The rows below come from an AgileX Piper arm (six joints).
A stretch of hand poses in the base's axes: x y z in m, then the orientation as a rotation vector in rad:
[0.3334, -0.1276, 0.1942, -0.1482, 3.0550, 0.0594]
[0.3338, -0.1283, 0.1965, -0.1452, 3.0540, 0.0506]
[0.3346, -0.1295, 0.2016, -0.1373, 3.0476, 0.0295]
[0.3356, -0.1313, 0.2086, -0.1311, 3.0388, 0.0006]
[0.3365, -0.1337, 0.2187, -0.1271, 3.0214, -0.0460]
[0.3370, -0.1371, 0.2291, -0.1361, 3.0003, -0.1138]
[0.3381, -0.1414, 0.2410, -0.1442, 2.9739, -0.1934]
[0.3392, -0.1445, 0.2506, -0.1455, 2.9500, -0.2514]
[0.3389, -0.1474, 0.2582, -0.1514, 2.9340, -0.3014]
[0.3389, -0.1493, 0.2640, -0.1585, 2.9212, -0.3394]
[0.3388, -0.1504, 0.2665, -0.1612, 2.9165, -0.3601]
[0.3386, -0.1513, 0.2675, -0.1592, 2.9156, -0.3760]
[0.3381, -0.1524, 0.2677, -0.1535, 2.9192, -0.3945]
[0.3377, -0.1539, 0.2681, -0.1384, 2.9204, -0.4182]
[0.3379, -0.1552, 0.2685, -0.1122, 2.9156, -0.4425]
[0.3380, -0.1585, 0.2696, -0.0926, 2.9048, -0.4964]
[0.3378, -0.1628, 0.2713, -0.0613, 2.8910, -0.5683]
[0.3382, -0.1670, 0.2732, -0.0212, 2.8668, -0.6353]
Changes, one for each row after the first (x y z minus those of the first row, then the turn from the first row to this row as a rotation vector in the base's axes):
[0.0004, -0.0007, 0.0023, -0.0056, -0.0015, -0.0022]
[0.0012, -0.0019, 0.0074, -0.0188, -0.0091, -0.0079]
[0.0022, -0.0037, 0.0144, -0.0370, -0.0191, -0.0126]
[0.0031, -0.0061, 0.0245, -0.0668, -0.0378, -0.0164]
[0.0036, -0.0095, 0.0349, -0.1112, -0.0590, -0.0120]
[0.0047, -0.0138, 0.0468, -0.1641, -0.0838, -0.0084]
[0.0058, -0.0169, 0.0564, -0.2029, -0.1053, -0.0088]
[0.0055, -0.0198, 0.0640, -0.2369, -0.1182, -0.0059]
[0.0055, -0.0217, 0.0698, -0.2630, -0.1280, -0.0019]
[0.0054, -0.0228, 0.0723, -0.2772, -0.1309, -0.0006]
[0.0052, -0.0237, 0.0733, -0.2879, -0.1305, -0.0023]
[0.0047, -0.0248, 0.0735, -0.3002, -0.1254, -0.0067]
[0.0043, -0.0263, 0.0739, -0.3158, -0.1224, -0.0175]
[0.0045, -0.0276, 0.0743, -0.3317, -0.1253, -0.0359]
[0.0046, -0.0309, 0.0754, -0.3681, -0.1300, -0.0504]
[0.0044, -0.0352, 0.0771, -0.4166, -0.1339, -0.0734]
[0.0048, -0.0394, 0.0790, -0.4626, -0.1469, -0.1024]

